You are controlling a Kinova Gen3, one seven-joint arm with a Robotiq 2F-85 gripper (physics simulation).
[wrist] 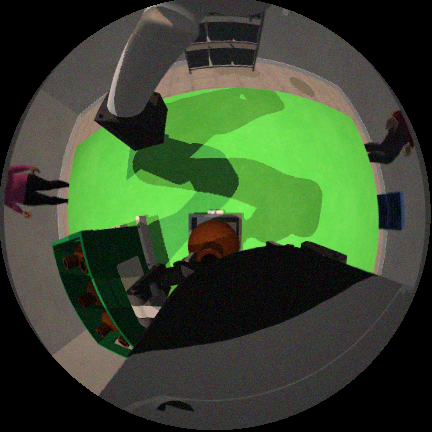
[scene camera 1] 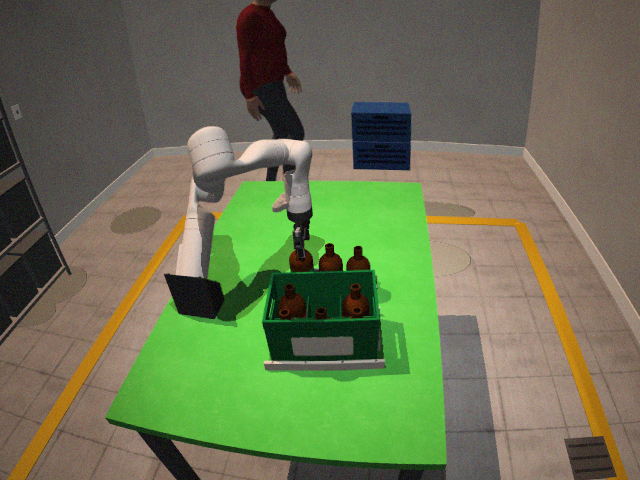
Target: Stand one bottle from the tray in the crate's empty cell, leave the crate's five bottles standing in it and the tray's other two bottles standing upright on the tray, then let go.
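Places are measured from the arm's base along level axes (x back, y right, z up), in centimetres.
Pixels of known places: gripper, fingertip midpoint: (scene camera 1: 304,248); arm's base at its link origin: (wrist: 126,102) (scene camera 1: 192,278).
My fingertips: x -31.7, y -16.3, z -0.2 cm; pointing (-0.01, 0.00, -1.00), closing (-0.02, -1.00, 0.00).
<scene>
Ahead of a thing's pixels: the offset from my fingertips to its top centre. "pt": to the spot under its first point. Level surfaces: height alone.
The green crate @(dx -8.6, dy +27.3, dz +5.4 cm) (scene camera 1: 279,343) (wrist: 107,250) stands on the table. Two brown bottles @(dx +0.3, dy +23.1, dz +4.2 cm) (scene camera 1: 292,303) @(dx -16.7, dy +22.6, dz +4.2 cm) (scene camera 1: 355,303) stand in its back corner cells, and three necks @(dx +0.0, dy +32.7, dz +4.2 cm) (scene camera 1: 284,313) @(dx -8.8, dy +31.7, dz +4.2 cm) (scene camera 1: 321,313) @(dx -17.5, dy +31.4, dz +4.2 cm) (scene camera 1: 356,313) show along its front row. The back middle cell @(pt dx -8.0, dy +18.8, dz -3.6 cm) (scene camera 1: 324,298) is empty. Behind the crate, three brown bottles stand upright in a row: left (scene camera 1: 300,263) (wrist: 212,237), middle (scene camera 1: 330,260) and right (scene camera 1: 357,261). The tray @(pt dx +1.1, dy -2.7, dz -9.5 cm) (wrist: 241,232) shows under the left one. My gripper (scene camera 1: 300,253) is open and empty at the left bottle's neck; the fingertips partly hide that neck.
White strips @(pt dx -9.4, dy +37.7, dz -9.9 cm) (scene camera 1: 324,365) lie along the crate's base on the green table @(dz -12.1 cm) (scene camera 1: 248,408). My arm's black base (scene camera 1: 195,295) (wrist: 145,125) stands left of the crate. A person in red (scene camera 1: 261,51) (wrist: 395,137) stands beyond the table. Blue boxes (scene camera 1: 381,135) (wrist: 391,211) are near the back wall.
</scene>
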